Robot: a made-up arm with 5 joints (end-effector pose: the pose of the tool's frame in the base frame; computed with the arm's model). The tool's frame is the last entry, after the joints.
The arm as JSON. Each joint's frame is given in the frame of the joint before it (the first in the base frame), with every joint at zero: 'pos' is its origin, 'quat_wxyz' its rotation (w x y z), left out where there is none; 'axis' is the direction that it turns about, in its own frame. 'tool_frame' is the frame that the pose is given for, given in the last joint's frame.
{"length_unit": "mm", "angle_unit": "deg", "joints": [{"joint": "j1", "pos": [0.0, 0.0, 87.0], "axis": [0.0, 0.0, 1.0]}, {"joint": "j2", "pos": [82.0, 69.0, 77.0], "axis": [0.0, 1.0, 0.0]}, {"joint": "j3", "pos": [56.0, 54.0, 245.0], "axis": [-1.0, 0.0, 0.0]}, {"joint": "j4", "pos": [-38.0, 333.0, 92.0], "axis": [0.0, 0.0, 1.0]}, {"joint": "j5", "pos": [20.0, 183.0, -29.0], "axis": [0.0, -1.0, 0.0]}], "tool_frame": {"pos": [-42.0, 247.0, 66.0]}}
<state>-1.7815 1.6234 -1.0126 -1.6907 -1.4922</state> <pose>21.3 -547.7 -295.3 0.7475 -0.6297 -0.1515 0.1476</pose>
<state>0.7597 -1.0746 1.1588 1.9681 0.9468</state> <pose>-329.3 4.6 -68.9 0.3367 -0.2666 -0.2682 0.8624</pose>
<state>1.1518 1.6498 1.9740 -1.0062 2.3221</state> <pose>12.6 -240.8 -195.2 0.1516 -0.3369 0.4240 -0.8269</pose>
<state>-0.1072 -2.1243 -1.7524 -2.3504 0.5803</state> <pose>-353.3 55.4 315.6 0.7329 0.6186 -0.1204 -0.2563</pose>
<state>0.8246 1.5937 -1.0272 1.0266 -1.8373</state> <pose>348.7 934.8 445.6 0.0725 -0.0268 -0.8692 -0.4884</pose>
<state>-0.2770 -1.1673 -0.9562 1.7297 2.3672</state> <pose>-399.9 414.2 -31.1 0.3977 -0.5533 0.5785 -0.4483</pose>
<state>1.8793 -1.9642 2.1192 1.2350 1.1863</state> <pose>-59.2 366.2 -158.1 0.3030 -0.1278 -0.8546 0.4018</pose>
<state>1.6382 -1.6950 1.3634 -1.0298 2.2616</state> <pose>-248.8 319.4 583.1 0.2212 0.0691 0.8025 0.5498</pose>
